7 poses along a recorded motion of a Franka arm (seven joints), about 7 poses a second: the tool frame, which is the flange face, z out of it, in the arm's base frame.
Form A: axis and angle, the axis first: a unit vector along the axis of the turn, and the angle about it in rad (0 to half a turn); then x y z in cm.
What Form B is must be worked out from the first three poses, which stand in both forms.
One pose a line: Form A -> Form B
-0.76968 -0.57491 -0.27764 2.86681 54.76 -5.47 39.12 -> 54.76 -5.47 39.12 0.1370 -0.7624 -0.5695 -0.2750
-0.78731 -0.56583 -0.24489 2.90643 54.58 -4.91 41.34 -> 54.58 -4.91 41.34 0.1173 -0.7819 -0.5619 -0.2432
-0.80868 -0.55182 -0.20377 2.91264 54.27 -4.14 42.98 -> 54.27 -4.14 42.98 0.1142 -0.8034 -0.5482 -0.2024
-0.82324 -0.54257 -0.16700 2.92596 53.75 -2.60 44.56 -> 53.75 -2.60 44.56 0.1076 -0.8185 -0.5394 -0.1660
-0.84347 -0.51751 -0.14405 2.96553 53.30 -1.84 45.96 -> 53.30 -1.84 45.96 0.0879 -0.8402 -0.5155 -0.1435
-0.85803 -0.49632 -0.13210 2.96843 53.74 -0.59 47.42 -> 53.74 -0.59 47.42 0.0865 -0.8548 -0.4945 -0.1316
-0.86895 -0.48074 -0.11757 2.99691 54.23 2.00 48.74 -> 54.23 2.00 48.74 0.0723 -0.8667 -0.4795 -0.1173
